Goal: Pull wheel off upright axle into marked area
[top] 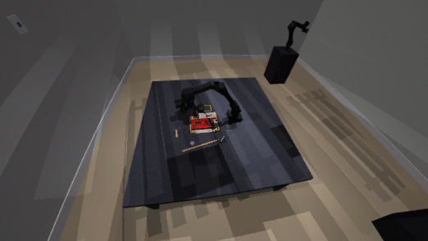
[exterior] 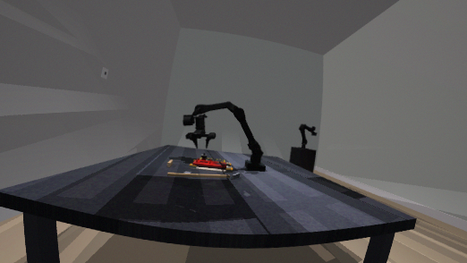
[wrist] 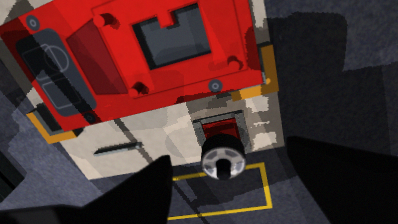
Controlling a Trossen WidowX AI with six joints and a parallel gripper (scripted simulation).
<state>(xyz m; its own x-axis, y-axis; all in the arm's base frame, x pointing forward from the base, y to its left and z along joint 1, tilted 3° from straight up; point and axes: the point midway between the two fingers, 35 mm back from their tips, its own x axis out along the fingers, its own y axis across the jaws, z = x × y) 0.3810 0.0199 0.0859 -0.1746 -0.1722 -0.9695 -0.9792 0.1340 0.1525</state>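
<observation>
Now: the wheel 20 mm behind my gripper tip, 60 mm to the right of it and 60 mm below it. Also, from my gripper tip: long wooden stick: 40 mm behind, 260 mm to the left, 100 mm below.
</observation>
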